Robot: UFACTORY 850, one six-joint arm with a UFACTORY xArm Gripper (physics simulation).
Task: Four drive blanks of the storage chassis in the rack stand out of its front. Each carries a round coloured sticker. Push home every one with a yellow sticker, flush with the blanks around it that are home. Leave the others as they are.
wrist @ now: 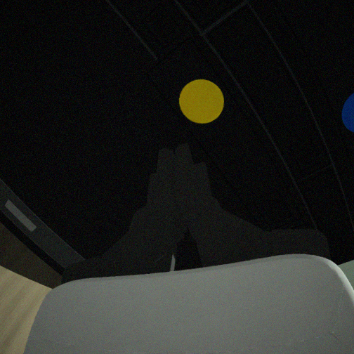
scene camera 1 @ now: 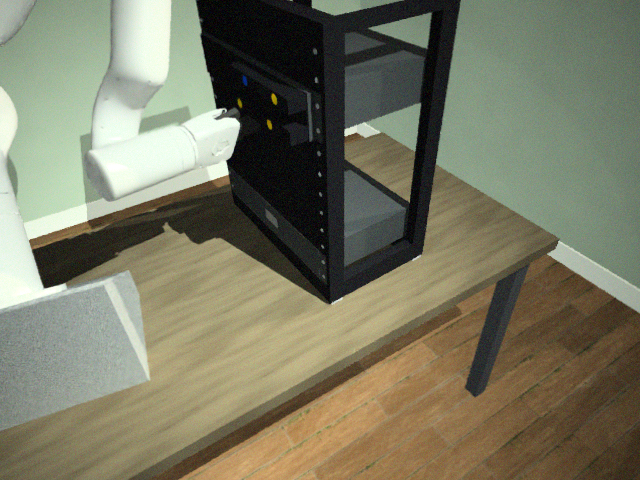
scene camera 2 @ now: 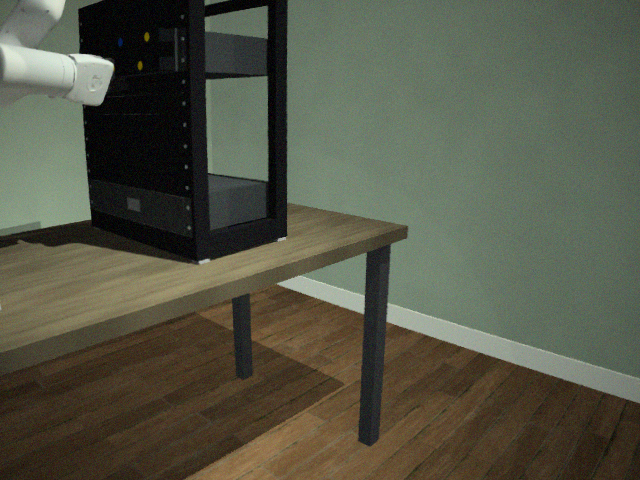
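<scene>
The storage chassis (scene camera 1: 310, 116) (scene camera 2: 176, 49) sits in the upper part of the black rack (scene camera 1: 333, 170) (scene camera 2: 199, 155). The upper row shows a blue sticker (scene camera 1: 245, 80) (scene camera 2: 120, 42) (wrist: 349, 113) and a yellow sticker (scene camera 1: 273, 98) (scene camera 2: 146, 36). Below are the lower right yellow sticker (scene camera 1: 269, 124) (scene camera 2: 140, 65) (wrist: 201, 101) and the lower left yellow sticker (scene camera 1: 239, 102), which the gripper hides in scene camera 2. My gripper (scene camera 1: 238, 112) (wrist: 180, 165) is shut and empty, at the chassis front by the lower left sticker. Darkness hides the blanks' edges and whether the fingertips touch one.
The rack stands on the wooden table (scene camera 1: 248, 330) (scene camera 2: 129, 273). A lower unit (scene camera 1: 276, 224) (scene camera 2: 155, 209) with a pale label sits at the rack's bottom. A grey slanted block (scene camera 1: 72, 346) stands beside the arm's base. Green walls rise behind the table.
</scene>
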